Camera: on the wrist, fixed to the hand. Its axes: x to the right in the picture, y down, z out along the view.
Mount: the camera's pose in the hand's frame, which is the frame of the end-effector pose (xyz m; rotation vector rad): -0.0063 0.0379 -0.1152 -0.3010 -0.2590 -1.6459
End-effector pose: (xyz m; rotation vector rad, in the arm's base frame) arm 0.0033 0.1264 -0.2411 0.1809 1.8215 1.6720
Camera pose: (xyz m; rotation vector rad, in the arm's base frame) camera -0.0661 0.0330 -0.2064 -0.9340 0.8429 0.5868
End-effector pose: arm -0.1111 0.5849 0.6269 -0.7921 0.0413 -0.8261
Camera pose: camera -0.1287 0.5340 0.5181 -1.1566 -0.8392 -2.2772
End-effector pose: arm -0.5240 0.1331 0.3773 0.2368 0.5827 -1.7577
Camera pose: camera -0.5028 0.1899 0.2721 0.8239 -0.8003 2.6763
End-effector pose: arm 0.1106 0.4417 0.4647 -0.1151 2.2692 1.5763
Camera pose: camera 0.0765 0.3490 0.5354 -1.3224 0.9395 0.7981
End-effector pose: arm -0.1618 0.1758 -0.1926 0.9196 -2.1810 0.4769
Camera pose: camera -0.1324 0.2695 -0.1212 2.1660 -0.9603 -0.7614
